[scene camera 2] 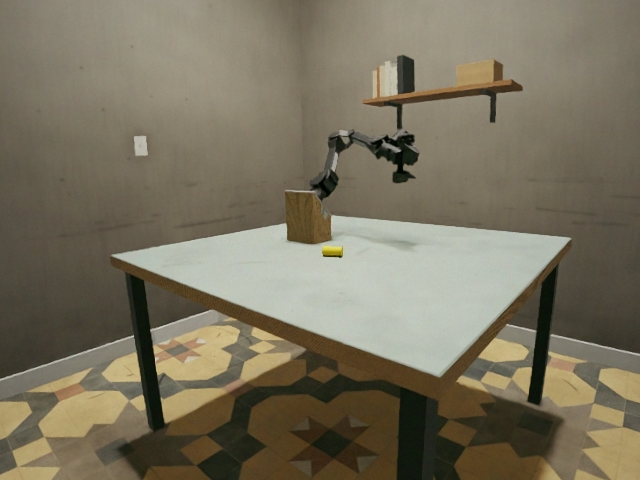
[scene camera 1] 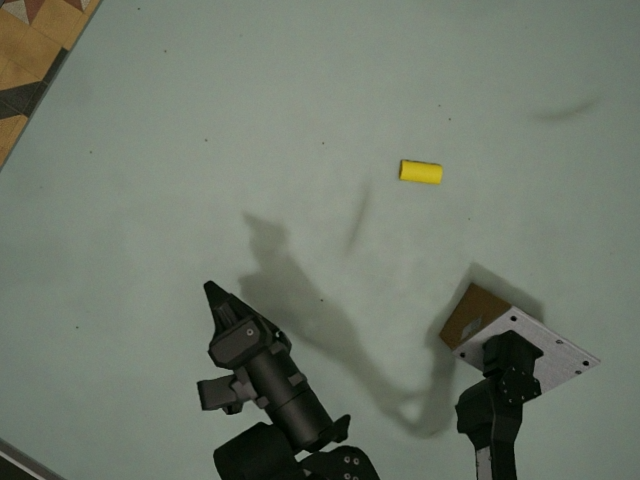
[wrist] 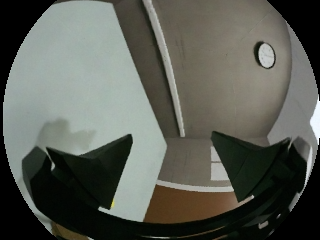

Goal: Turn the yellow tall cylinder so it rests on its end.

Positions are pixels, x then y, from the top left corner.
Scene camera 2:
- my gripper: 416, 165
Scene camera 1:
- my gripper: 218, 288
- yellow tall cylinder: 419, 172
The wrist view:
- my gripper: 172, 137
